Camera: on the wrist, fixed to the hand. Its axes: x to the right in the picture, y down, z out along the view.
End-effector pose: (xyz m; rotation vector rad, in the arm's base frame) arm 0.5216 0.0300 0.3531 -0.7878 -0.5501 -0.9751
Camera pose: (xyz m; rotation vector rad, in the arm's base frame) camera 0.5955 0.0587 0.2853 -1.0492 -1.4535 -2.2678
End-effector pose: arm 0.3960 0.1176 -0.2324 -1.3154 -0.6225 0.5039
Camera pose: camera 0.3908 0.0998 -0.3351 -0.8242 -1.9467 -0.5301
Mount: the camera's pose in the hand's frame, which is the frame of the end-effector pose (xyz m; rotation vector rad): -0.0293 0.0974 -0.0232 -0.4592 -0.5195 -1.4154
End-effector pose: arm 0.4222 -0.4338 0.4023 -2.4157 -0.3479 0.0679
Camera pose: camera 0.4197 -0.5272 0.3560 -1.9513 -2.3714 -0.0318
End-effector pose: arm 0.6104 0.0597 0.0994 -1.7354 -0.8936 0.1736
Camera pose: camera 0.6484 0.0143 0.0135 -1.0498 -2.4625 -0.5851
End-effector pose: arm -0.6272 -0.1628 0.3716 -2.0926 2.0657 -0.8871
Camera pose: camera -0.7225 -0.1366 0.3383 2.8355 -0.2652 -0.2078
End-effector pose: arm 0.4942 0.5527 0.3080 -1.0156 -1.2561 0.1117
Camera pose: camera 0.5455 0.5792 0.2211 -0.2490 -2.2819 -1.1023
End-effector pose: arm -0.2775 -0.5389 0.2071 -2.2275 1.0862 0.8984
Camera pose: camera -0.3629 -0.5944 0.2298 -2.1270 -0.9668 0.9165
